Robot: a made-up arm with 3 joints.
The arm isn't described. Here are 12 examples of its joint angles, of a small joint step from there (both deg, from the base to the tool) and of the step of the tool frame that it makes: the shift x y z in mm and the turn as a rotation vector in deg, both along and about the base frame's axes.
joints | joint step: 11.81 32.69 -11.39 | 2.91 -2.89 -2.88
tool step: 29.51 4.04 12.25 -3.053 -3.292 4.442
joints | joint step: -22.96 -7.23 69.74 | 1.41 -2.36 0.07
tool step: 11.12 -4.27 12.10 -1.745 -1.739 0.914
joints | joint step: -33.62 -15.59 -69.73 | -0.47 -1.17 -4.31
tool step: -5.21 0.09 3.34 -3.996 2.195 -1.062
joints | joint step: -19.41 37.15 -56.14 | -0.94 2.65 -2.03
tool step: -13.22 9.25 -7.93 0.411 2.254 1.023
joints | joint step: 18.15 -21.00 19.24 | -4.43 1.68 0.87
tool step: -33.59 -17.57 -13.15 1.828 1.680 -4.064
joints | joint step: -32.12 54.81 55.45 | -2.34 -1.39 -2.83
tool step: -10.17 7.94 -0.57 -2.133 -0.752 -0.224
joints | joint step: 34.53 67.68 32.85 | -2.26 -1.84 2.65
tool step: -7.72 -3.85 -1.25 1.266 -1.168 -4.775
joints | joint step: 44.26 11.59 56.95 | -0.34 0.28 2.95
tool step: -1.63 -2.97 -1.04 2.137 1.837 -1.524
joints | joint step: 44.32 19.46 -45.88 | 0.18 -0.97 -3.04
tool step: 3.11 1.50 2.93 -1.722 -2.450 1.753
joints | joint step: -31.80 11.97 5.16 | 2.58 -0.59 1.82
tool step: 19.94 -9.90 6.68 0.492 -1.204 1.732
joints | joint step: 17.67 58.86 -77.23 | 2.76 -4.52 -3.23
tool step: 38.20 1.03 9.65 -1.815 -5.260 5.295
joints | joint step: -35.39 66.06 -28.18 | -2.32 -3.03 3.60
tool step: -2.84 2.60 -0.28 -0.362 -1.414 -6.184
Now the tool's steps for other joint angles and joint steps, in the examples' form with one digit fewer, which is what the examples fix.
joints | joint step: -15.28 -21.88 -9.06 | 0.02 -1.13 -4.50
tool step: -0.7 -0.5 3.4 -4.63 0.92 -1.13
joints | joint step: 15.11 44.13 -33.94 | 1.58 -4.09 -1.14
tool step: 25.3 0.7 11.6 -1.26 -4.28 2.12
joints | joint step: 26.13 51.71 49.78 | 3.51 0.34 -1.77
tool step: 23.0 9.9 4.0 -1.47 -0.09 4.98
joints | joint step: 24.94 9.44 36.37 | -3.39 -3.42 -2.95
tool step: -20.5 -15.3 8.3 -1.81 -4.29 -2.60
